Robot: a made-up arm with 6 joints. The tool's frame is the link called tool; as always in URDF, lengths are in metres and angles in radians. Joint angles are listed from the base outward.
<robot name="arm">
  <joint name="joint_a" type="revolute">
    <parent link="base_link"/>
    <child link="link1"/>
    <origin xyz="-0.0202 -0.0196 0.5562"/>
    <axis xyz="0 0 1"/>
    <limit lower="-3" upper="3.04"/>
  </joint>
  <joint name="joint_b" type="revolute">
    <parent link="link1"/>
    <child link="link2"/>
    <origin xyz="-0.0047 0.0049 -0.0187"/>
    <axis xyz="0 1 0"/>
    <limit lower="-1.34" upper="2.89"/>
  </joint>
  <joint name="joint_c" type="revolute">
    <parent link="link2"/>
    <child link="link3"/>
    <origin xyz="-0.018 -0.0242 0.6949"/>
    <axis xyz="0 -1 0"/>
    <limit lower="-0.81" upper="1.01"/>
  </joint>
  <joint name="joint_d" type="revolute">
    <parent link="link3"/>
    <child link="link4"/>
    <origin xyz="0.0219 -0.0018 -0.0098"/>
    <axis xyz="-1 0 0"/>
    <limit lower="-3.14" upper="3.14"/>
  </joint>
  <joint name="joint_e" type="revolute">
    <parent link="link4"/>
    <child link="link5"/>
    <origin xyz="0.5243 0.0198 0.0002"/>
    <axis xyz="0 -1 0"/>
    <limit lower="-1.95" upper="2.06"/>
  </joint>
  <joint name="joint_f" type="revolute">
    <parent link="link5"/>
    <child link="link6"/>
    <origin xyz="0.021 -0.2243 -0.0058"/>
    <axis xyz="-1 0 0"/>
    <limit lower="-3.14" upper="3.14"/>
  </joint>
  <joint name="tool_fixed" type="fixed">
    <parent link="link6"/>
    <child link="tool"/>
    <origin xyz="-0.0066 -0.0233 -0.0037" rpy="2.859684 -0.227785 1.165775"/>
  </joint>
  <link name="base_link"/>
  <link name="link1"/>
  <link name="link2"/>
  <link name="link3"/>
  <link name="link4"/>
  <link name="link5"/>
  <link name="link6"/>
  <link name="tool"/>
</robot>
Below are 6 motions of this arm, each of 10 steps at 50 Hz.
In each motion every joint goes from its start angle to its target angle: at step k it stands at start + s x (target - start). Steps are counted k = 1, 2, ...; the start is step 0. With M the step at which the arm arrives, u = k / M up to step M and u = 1 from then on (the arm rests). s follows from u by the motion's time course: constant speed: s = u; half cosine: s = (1 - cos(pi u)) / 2; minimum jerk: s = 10 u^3 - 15 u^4 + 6 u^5.
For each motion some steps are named. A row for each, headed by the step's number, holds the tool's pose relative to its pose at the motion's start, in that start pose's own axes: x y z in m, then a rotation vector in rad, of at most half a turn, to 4 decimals.
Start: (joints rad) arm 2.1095 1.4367 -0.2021 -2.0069 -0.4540 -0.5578
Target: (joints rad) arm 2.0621 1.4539 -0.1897 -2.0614 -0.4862 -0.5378
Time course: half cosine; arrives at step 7
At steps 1, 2, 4, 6, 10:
1: 0.0009 -0.0001 0.0002 0.0038 0.0023 0.0007
2: 0.0033 -0.0003 0.0007 0.0143 0.0087 0.0027
4: 0.0108 -0.0012 0.0021 0.0466 0.0283 0.0083
6: 0.0170 -0.0019 0.0033 0.0727 0.0439 0.0123
10: 0.0179 -0.0020 0.0034 0.0765 0.0462 0.0129

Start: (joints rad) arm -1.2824 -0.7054 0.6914 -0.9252 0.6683 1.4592
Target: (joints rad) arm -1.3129 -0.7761 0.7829 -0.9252 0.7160 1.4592
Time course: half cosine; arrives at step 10
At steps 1, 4, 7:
1: -0.0002 0.0019 -0.0024 -0.0032 0.0017 0.0033
4: -0.0037 0.0269 -0.0338 -0.0445 0.0241 0.0460
7: -0.0101 0.0599 -0.0797 -0.1015 0.0566 0.1055

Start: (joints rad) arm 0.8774 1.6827 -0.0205 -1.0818 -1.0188 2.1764
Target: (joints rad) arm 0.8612 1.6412 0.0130 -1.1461 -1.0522 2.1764
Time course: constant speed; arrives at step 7
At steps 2, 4, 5, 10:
2: -0.0032 -0.0005 -0.0101 -0.0274 0.0023 0.0119
4: -0.0064 -0.0012 -0.0204 -0.0551 0.0043 0.0235
5: -0.0080 -0.0016 -0.0256 -0.0690 0.0053 0.0292
10: -0.0111 -0.0025 -0.0360 -0.0970 0.0070 0.0403

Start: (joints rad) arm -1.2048 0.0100 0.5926 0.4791 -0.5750 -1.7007
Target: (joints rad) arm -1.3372 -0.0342 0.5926 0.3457 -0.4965 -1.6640
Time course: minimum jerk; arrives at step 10
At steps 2, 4, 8, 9, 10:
2: -0.0009 -0.0004 -0.0049 -0.0003 0.0065 -0.0028
4: -0.0054 -0.0027 -0.0263 -0.0019 0.0358 -0.0163
8: -0.0172 -0.0119 -0.0755 -0.0085 0.1060 -0.0541
9: -0.0182 -0.0128 -0.0792 -0.0092 0.1115 -0.0574
10: -0.0184 -0.0130 -0.0798 -0.0093 0.1125 -0.0580

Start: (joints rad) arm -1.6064 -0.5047 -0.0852 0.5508 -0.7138 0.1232
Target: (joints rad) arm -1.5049 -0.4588 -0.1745 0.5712 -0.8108 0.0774
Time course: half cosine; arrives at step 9
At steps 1, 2, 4, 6, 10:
1: 0.0024 0.0016 0.0010 0.0045 -0.0017 -0.0041
2: 0.0094 0.0061 0.0037 0.0175 -0.0067 -0.0158
4: 0.0337 0.0204 0.0128 0.0611 -0.0254 -0.0553
6: 0.0620 0.0349 0.0229 0.1092 -0.0497 -0.0992
10: 0.0835 0.0443 0.0302 0.1439 -0.0697 -0.1308

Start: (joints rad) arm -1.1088 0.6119 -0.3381 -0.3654 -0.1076 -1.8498
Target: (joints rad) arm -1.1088 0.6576 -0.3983 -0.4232 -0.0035 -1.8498
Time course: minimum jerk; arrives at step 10
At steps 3, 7, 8, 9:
3: -0.0040 0.0083 -0.0036 0.0000 0.0113 0.0008
7: -0.0214 0.0407 -0.0194 -0.0026 0.0590 0.0022
8: -0.0242 0.0455 -0.0220 -0.0035 0.0666 0.0022
9: -0.0256 0.0477 -0.0232 -0.0039 0.0701 0.0021

